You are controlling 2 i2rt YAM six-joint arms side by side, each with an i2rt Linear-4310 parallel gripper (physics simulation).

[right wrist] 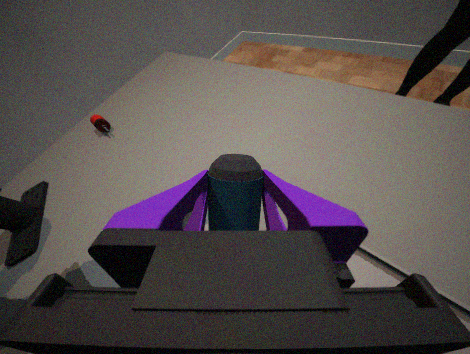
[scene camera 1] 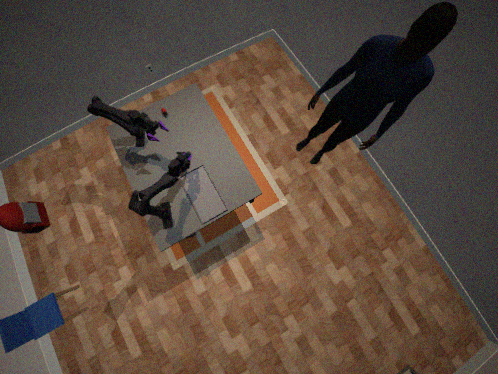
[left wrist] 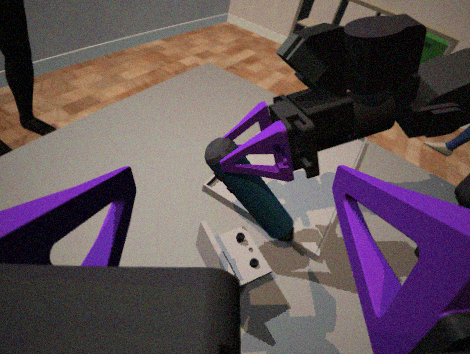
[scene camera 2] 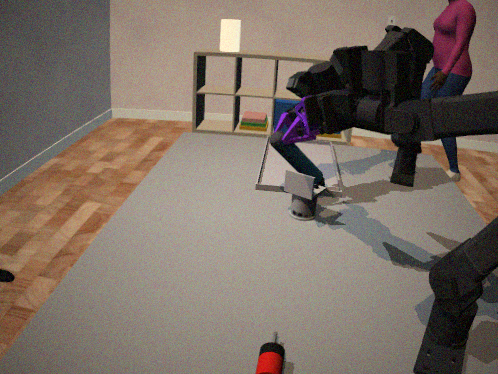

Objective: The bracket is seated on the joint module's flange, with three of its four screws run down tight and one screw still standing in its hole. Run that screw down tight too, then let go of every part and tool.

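Frame: origin at the left arm's base, x right, y back, z down, level; metres.
Where they show: left gripper, fingertip midpoint: (scene camera 1: 164, 136) (left wrist: 234, 177) (scene camera 2: 318, 104); right gripper, fingertip midpoint: (right wrist: 235, 176) (scene camera 1: 188, 154) (left wrist: 218, 157) (scene camera 2: 277, 141); left arm's base, link origin: (right wrist: 31, 219) (scene camera 1: 140, 135) (scene camera 2: 444, 338); right arm's base, link origin: (scene camera 1: 166, 214) (scene camera 2: 403, 173).
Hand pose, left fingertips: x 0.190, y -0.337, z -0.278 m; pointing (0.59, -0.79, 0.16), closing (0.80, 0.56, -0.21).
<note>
Things, the pixels of their centre, and the offset from my left fingertips. Level surfaces: height alone.
- pale bracket, body centre: (left wrist: 236, 250) (scene camera 2: 306, 181) dx +0.082, dy -0.039, dz +0.196 m
- joint module, body centre: (scene camera 2: 304, 201) dx +0.082, dy -0.039, dz +0.246 m
- teal power screwdriver, body centre: (right wrist: 231, 282) (left wrist: 265, 209) (scene camera 2: 305, 168) dx +0.153, dy -0.070, dz +0.194 m
- shallow tray, body centre: (left wrist: 301, 159) (scene camera 2: 299, 162) (scene camera 1: 203, 193) dx +0.374, dy -0.178, dz +0.270 m
- black tool, body centre: (scene camera 2: 271, 355) (right wrist: 102, 125) (scene camera 1: 165, 113) dx -0.365, dy +0.113, dz +0.261 m
- table, surface height: dz +0.278 m
The pale bracket (scene camera 2: 299, 184) (left wrist: 212, 247) sits on the joint module (scene camera 2: 303, 207) on the table. Two dark screw heads (left wrist: 240, 237) (left wrist: 254, 263) show on its flat part in the left wrist view; the standing screw cannot be told apart. My right gripper (scene camera 1: 188, 157) (scene camera 2: 278, 137) (left wrist: 218, 157) (right wrist: 235, 176) is shut on the teal power screwdriver (scene camera 2: 302, 162) (left wrist: 257, 202) (right wrist: 235, 205) near its dark top end. The screwdriver is tilted, its lower end close beside the bracket; contact is unclear. My left gripper (scene camera 1: 163, 135) is open and empty; the grippers overlap in scene camera 2.
A shallow tray (scene camera 1: 210, 200) (scene camera 2: 267, 188) (left wrist: 220, 198) lies behind the bracket in scene camera 2. A red and black tool (scene camera 1: 164, 111) (scene camera 2: 270, 357) (right wrist: 100, 123) lies on the table (scene camera 1: 225, 160), apart from the bracket. A person (scene camera 1: 390, 75) stands beyond the table.
</note>
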